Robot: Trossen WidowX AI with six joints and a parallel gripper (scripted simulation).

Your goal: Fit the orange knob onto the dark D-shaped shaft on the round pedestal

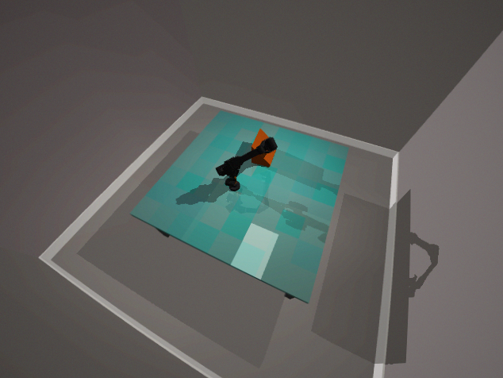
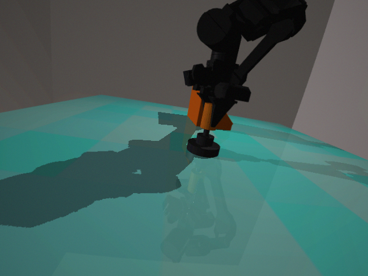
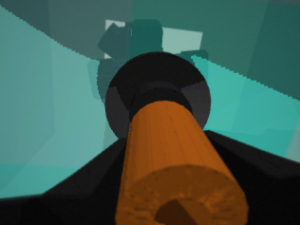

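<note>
The orange knob is 20 mm above my gripper tip. Also, from my gripper tip: pedestal: 40 mm below.
</note>
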